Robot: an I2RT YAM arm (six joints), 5 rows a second.
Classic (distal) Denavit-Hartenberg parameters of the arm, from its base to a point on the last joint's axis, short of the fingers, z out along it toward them. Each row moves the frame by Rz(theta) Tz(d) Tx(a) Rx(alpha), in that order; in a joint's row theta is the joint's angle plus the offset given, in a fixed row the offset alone. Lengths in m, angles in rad.
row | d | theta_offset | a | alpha
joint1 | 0.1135 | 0 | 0.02 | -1.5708
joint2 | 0 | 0 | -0.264 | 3.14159
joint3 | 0 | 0.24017 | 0.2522 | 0
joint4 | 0 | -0.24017 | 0.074 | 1.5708
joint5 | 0 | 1.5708 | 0 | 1.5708
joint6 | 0.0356 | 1.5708 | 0 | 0
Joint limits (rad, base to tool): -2.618..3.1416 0..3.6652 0..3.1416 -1.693..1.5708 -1.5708..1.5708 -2.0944..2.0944
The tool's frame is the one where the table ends.
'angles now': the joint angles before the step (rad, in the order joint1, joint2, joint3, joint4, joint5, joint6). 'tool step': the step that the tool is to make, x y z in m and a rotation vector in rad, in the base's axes. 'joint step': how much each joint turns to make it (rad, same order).
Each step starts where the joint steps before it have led.
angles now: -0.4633 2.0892 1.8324 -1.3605 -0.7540 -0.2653
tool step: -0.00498 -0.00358 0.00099 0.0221 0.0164 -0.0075
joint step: -0.0145 0.0000 0.0019 -0.0340 -0.0118 -0.0107
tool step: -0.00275 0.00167 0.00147 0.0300 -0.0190 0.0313
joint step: -0.0015 -0.0004 0.0008 -0.0339 -0.0321 -0.0508
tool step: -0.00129 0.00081 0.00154 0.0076 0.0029 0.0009
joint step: 0.0000 -0.0035 0.0000 -0.0111 -0.0053 -0.0022
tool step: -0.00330 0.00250 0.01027 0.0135 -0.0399 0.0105
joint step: 0.0000 -0.0240 0.0023 -0.0119 -0.0290 -0.0202
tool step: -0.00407 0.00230 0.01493 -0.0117 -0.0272 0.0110
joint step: 0.0004 -0.0252 0.0225 -0.0300 -0.0011 -0.0160
